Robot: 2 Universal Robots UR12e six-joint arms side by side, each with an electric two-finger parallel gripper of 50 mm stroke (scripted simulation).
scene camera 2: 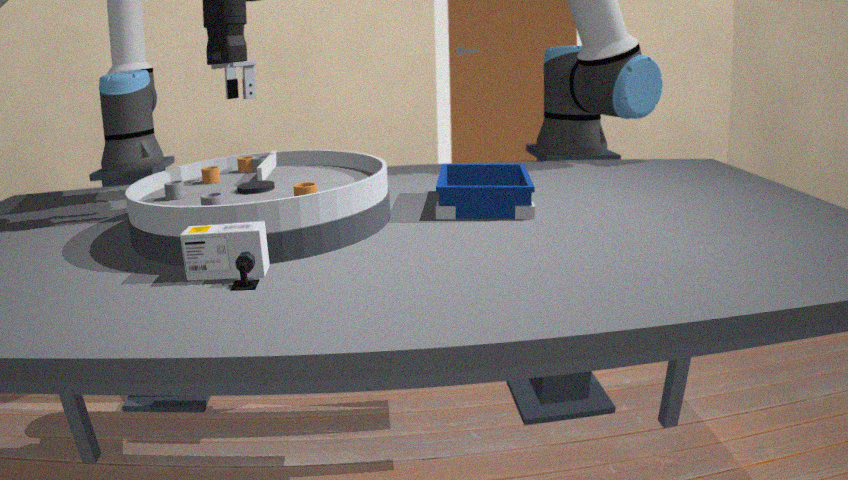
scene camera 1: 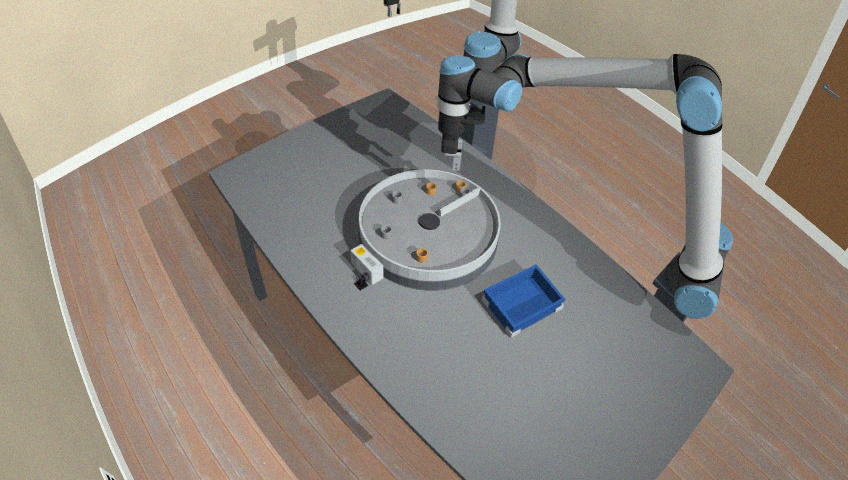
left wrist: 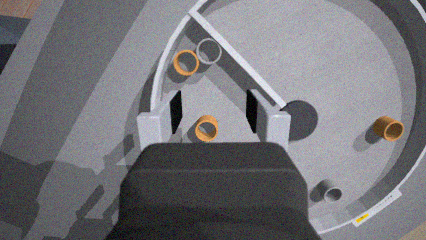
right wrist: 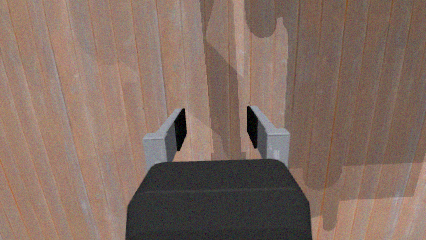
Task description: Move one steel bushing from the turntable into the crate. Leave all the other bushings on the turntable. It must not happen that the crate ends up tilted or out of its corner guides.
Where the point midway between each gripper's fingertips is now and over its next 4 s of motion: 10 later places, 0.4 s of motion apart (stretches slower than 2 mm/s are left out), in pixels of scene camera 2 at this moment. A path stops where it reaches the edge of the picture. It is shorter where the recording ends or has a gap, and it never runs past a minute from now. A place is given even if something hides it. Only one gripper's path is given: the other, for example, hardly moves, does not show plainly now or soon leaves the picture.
The left gripper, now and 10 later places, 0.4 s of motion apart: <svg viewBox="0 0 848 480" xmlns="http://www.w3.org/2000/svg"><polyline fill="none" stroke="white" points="241,98 241,99 238,133 236,145 236,145 236,150 237,158 237,159 237,162 238,170 238,174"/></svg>
